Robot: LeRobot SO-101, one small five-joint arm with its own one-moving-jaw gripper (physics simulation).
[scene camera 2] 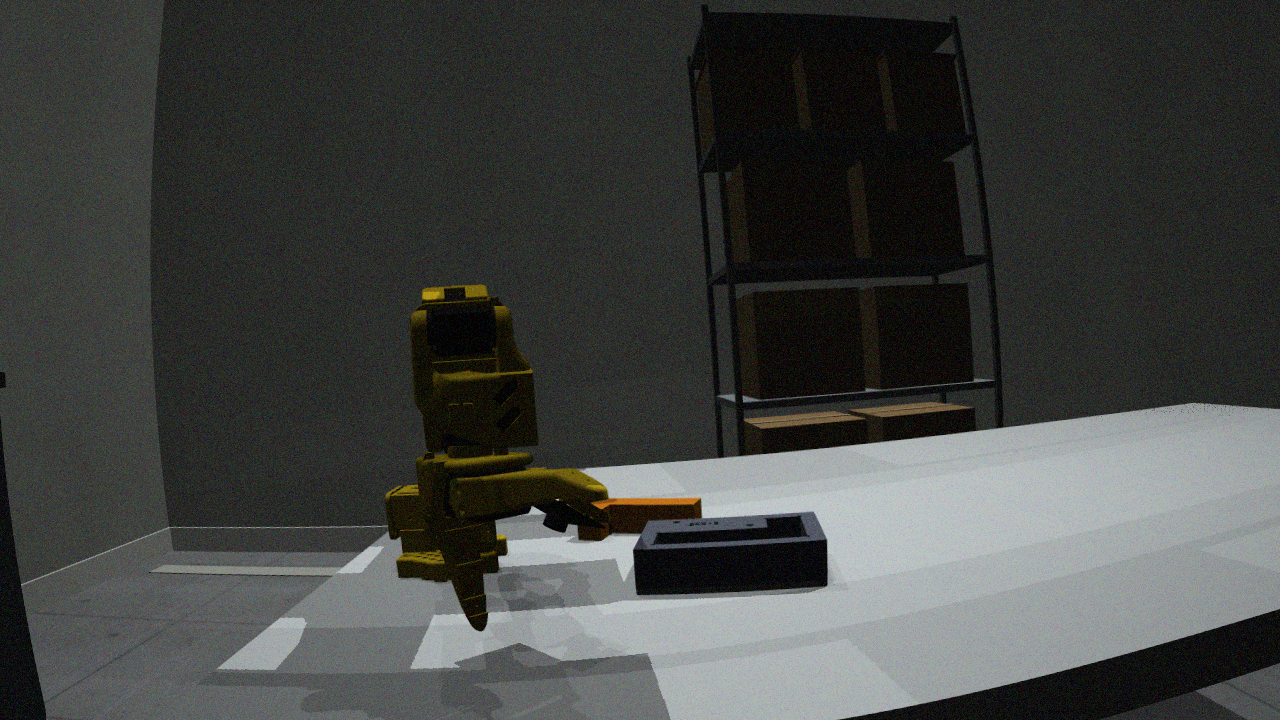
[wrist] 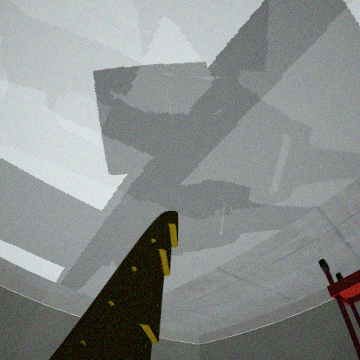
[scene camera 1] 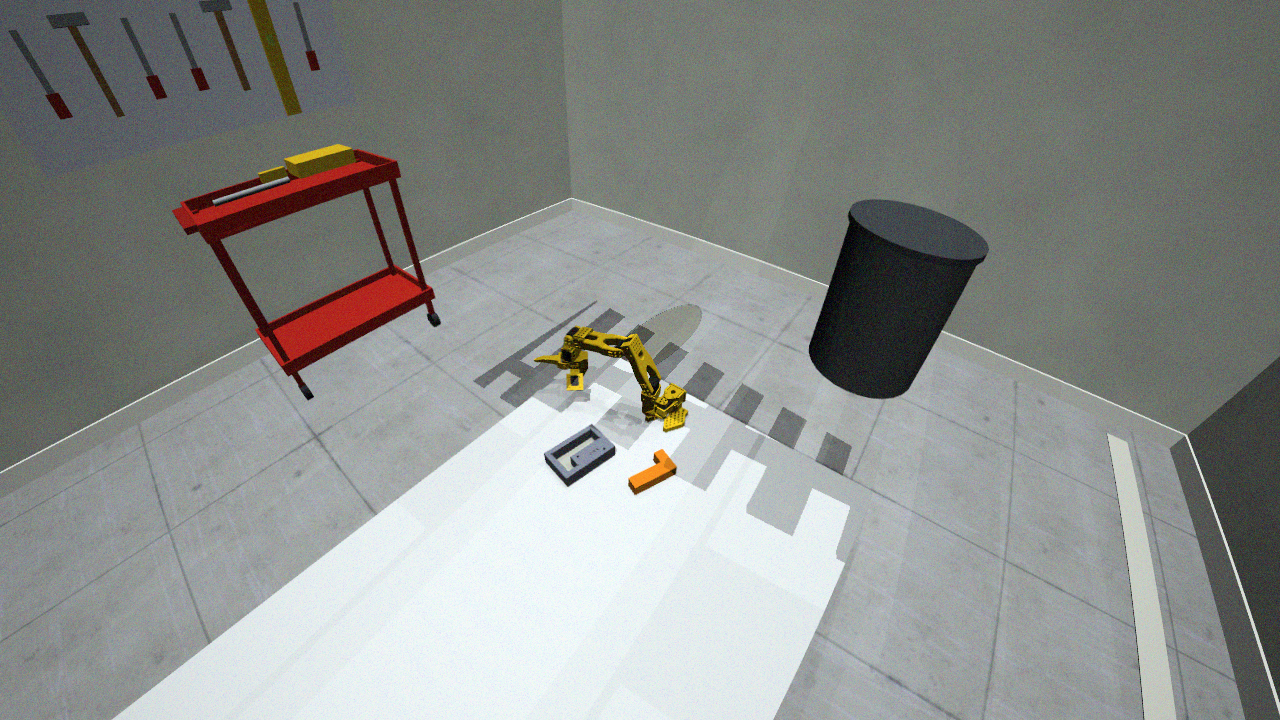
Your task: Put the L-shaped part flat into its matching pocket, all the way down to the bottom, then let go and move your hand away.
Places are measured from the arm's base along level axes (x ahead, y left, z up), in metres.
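Where they show: hand, its tool point: (scene camera 2: 481,623) (wrist: 177,223); arm's base, origin of its link: (scene camera 1: 661,420).
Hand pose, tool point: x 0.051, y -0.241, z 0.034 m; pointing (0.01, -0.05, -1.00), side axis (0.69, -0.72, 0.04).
Things, the pixels of their top centre, and the offset from my tool point. Level surfaces: height alone.
- orange L-shaped part, centre of its top: (scene camera 2: 639,504) (scene camera 1: 649,467) 0.102 m ahead, 0.315 m left, 0.004 m down
- dark grey block, centre of its top: (scene camera 2: 730,529) (scene camera 1: 579,449) 0.166 m ahead, 0.161 m left, 0.003 m up
- white table, height of its surface: 0.034 m down
The orange L-shaped part (scene camera 1: 653,474) (scene camera 2: 657,513) lies flat on the table, outside the pocket. The dark grey block (scene camera 1: 570,476) (scene camera 2: 729,568) with the recessed pocket rests beside it, left of the part in scene camera 1 and in front of it in scene camera 2. The pocket holds no orange part. My yellow gripper (scene camera 1: 554,371) (scene camera 2: 543,568) is wide open and empty, above the table's end, beyond the block in scene camera 1. In scene camera 2 one jaw overlaps the part's left end in the picture. The wrist view shows one notched jaw (wrist: 130,295); part and block do not show there.
The white table (scene camera 1: 447,582) (scene camera 2: 984,573) carries the arm, block and part, with shadows across its end. A red cart (scene camera 1: 295,204) (wrist: 347,291) stands at the back left and a black bin (scene camera 1: 895,308) at the back right. A shelf rack (scene camera 2: 832,31) with boxes stands behind the table.
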